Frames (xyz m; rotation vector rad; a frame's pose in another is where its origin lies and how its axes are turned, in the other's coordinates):
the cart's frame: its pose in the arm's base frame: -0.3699 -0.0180 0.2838 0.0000 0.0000 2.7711
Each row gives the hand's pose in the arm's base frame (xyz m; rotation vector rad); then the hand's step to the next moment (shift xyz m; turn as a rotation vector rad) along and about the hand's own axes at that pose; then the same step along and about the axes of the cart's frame.
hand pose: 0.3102 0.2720 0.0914 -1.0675 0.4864 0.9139
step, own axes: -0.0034 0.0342 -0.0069 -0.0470 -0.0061 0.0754
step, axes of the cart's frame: 0.0272 0.0120 -0.0186 0.0425 -0.0350 0.0700
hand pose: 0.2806 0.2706 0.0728 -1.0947 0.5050 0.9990
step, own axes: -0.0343 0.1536 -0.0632 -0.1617 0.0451 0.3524
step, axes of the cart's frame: 0.1123 0.1022 -0.0756 0.2431 -0.1808 0.2462
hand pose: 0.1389 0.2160 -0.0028 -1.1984 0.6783 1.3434
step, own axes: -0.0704 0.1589 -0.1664 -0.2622 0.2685 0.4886
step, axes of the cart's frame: 0.0383 0.2360 -0.0274 0.5076 -0.1303 0.3240
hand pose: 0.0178 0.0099 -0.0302 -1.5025 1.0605 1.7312
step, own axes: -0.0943 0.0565 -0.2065 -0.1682 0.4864 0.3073
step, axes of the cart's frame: -0.1393 0.1620 0.0952 0.5132 0.1622 0.2638
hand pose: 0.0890 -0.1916 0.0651 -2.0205 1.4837 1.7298
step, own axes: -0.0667 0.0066 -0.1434 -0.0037 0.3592 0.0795
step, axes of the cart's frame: -0.1162 0.0110 0.1069 0.2366 0.2382 0.1505
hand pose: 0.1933 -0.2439 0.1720 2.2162 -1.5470 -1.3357
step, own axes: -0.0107 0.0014 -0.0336 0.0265 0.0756 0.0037
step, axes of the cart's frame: -0.0221 -0.0042 0.0272 0.0293 0.0708 0.0236
